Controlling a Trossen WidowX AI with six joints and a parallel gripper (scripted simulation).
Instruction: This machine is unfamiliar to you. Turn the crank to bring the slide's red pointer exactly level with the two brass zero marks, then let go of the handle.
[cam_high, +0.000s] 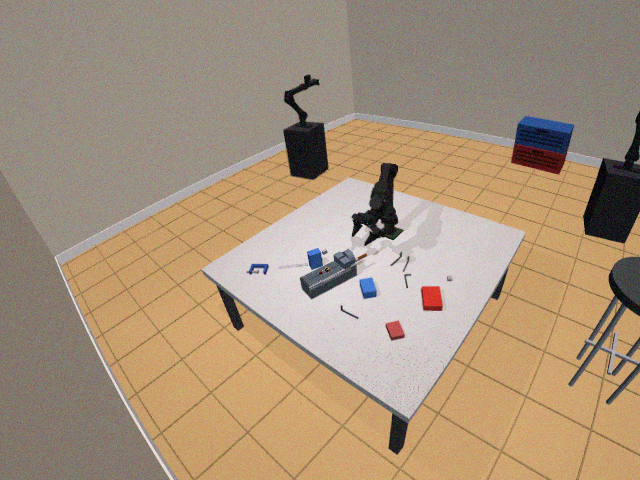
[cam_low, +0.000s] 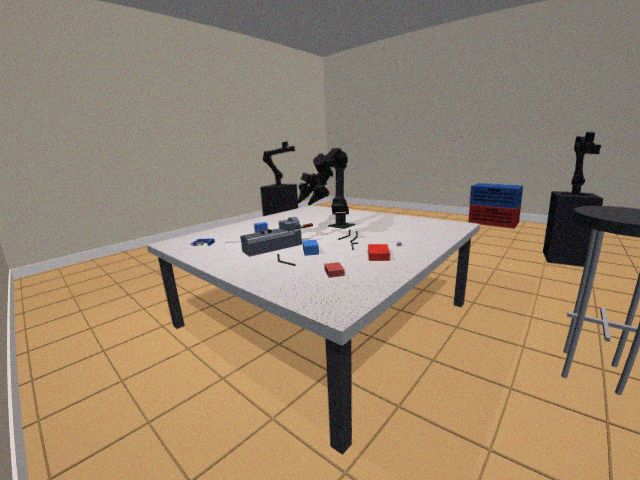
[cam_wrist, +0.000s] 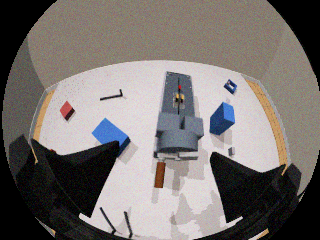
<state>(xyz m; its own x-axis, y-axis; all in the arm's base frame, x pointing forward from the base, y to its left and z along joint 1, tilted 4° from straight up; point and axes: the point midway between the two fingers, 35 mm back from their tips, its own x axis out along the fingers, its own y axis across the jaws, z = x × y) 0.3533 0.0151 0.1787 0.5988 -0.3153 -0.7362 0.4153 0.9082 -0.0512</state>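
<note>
Right now the brown crank handle is 11 cm below my gripper tip, 2 cm behind it and 1 cm to the left of it. From my gripper tip the other things lie so: red pointer: 17 cm ahead, 11 cm to the right, 10 cm below.
</note>
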